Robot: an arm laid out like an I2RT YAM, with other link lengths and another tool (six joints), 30 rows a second.
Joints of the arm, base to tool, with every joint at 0 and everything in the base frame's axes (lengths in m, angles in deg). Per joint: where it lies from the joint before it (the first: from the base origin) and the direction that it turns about. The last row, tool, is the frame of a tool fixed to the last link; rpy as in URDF.
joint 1: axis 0 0 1 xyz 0.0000 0.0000 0.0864
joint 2: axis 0 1 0 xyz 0.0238 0.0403 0.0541
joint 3: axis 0 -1 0 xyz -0.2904 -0.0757 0.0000
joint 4: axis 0 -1 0 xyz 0.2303 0.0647 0.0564
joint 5: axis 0 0 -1 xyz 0.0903 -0.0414 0.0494
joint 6: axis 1 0 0 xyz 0.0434 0.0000 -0.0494
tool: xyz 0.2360 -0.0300 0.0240 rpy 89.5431 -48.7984 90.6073
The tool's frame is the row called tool.
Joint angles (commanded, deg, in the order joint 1, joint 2, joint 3, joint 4, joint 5, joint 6), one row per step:
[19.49 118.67 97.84 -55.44 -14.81 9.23]
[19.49 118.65 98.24 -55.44 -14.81 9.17]
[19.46 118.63 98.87 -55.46 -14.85 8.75]
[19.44 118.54 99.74 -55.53 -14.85 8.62]
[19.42 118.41 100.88 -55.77 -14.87 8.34]
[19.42 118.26 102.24 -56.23 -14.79 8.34]
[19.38 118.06 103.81 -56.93 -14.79 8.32]
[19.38 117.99 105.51 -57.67 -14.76 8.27]
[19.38 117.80 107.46 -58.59 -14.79 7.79]
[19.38 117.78 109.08 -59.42 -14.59 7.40]
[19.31 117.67 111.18 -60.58 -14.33 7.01]
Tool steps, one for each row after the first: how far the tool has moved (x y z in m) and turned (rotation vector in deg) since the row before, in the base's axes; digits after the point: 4 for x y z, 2 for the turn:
[0.0026 0.0009 0.0026 0.13 -0.42 0.06]
[0.0041 0.0015 0.0041 0.19 -0.72 0.37]
[0.0052 0.0017 0.0060 0.28 -0.88 0.10]
[0.0059 0.0021 0.0078 0.31 -1.06 0.25]
[0.0058 0.0016 0.0089 0.28 -1.02 -0.02]
[0.0055 0.0016 0.0103 0.35 -1.02 -0.02]
[0.0055 0.0018 0.0100 0.30 -1.00 0.04]
[0.0058 0.0024 0.0126 0.32 -1.31 0.45]
[0.0044 0.0007 0.0090 0.00 -0.96 0.28]
[0.0052 -0.0001 0.0122 0.02 -1.21 0.18]

